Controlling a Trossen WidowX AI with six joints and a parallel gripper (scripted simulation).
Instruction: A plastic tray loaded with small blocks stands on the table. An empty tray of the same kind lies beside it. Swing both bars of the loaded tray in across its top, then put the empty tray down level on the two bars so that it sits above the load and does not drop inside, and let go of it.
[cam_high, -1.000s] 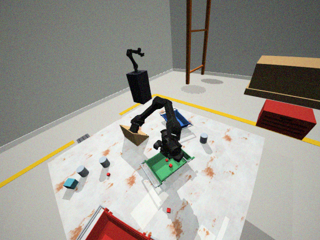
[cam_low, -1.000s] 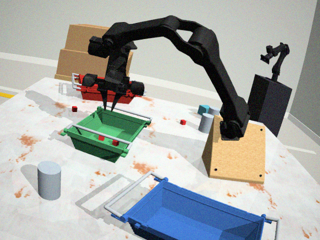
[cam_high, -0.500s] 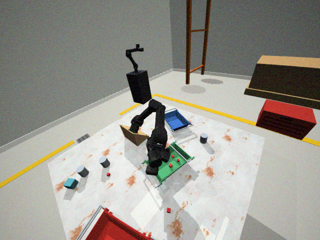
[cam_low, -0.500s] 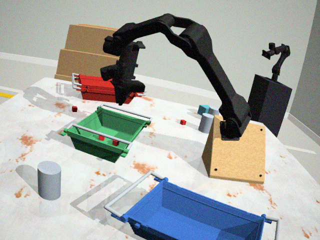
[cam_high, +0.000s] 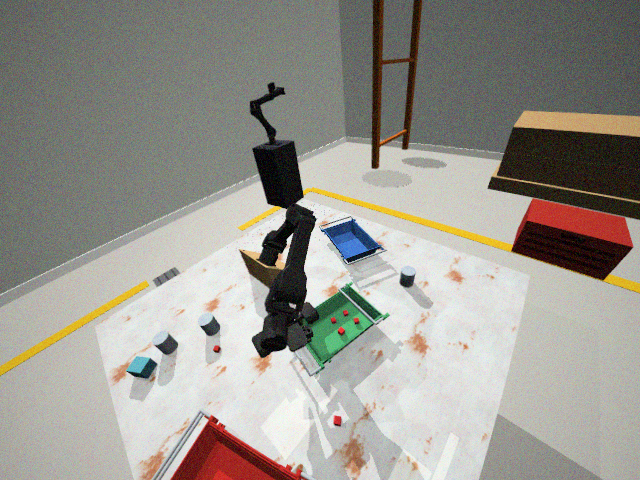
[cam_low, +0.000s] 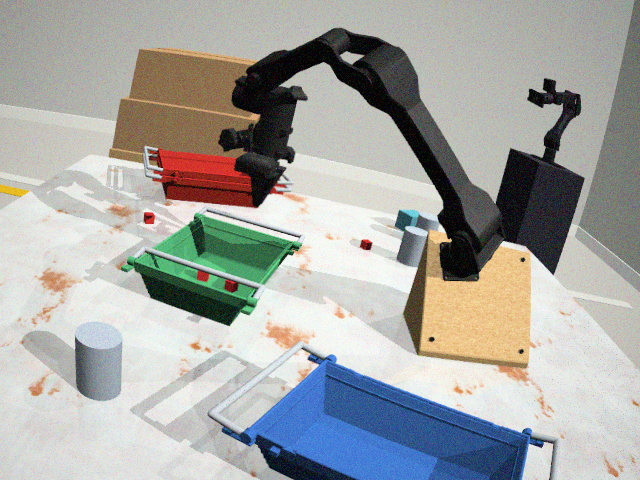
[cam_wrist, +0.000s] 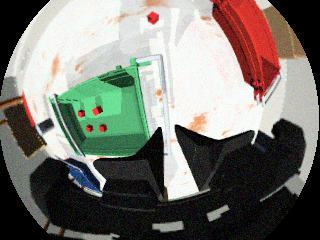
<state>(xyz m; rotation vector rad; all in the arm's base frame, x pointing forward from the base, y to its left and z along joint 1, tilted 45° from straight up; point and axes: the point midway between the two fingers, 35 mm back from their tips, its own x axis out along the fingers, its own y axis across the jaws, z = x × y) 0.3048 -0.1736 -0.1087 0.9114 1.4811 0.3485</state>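
Right now my gripper tip is 120 mm past the blue tray, 580 mm to the right of it and 50 mm above it. The rest, counted from my gripper tip: teal block: 420 mm behind, 330 mm to the right, 70 mm below.
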